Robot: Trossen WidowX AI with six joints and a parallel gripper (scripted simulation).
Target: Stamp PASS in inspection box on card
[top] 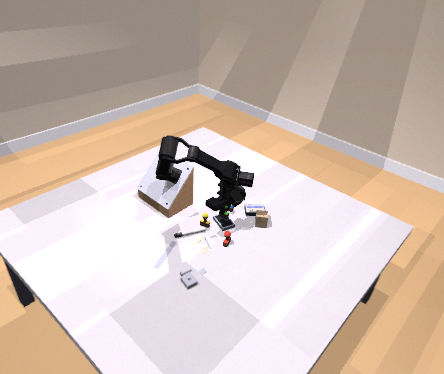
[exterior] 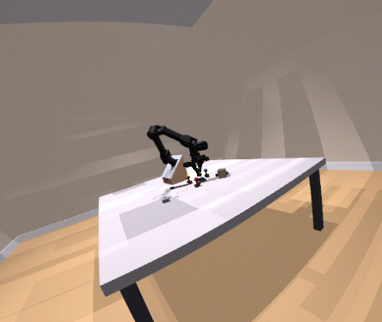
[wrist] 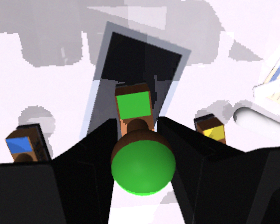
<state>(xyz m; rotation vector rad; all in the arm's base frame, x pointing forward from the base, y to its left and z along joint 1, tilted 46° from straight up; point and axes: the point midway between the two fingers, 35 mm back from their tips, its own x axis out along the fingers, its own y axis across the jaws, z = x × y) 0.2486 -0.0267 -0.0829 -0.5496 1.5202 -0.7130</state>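
Now: gripper tip 5 cm above the dark ink pad. Round my gripper tip: yellow stamp: 7 cm to the right, 5 cm behind, 4 cm below; green-knobbed stamp: right at my gripper tip; blue stamp: 9 cm to the left, 4 cm below, 4 cm behind.
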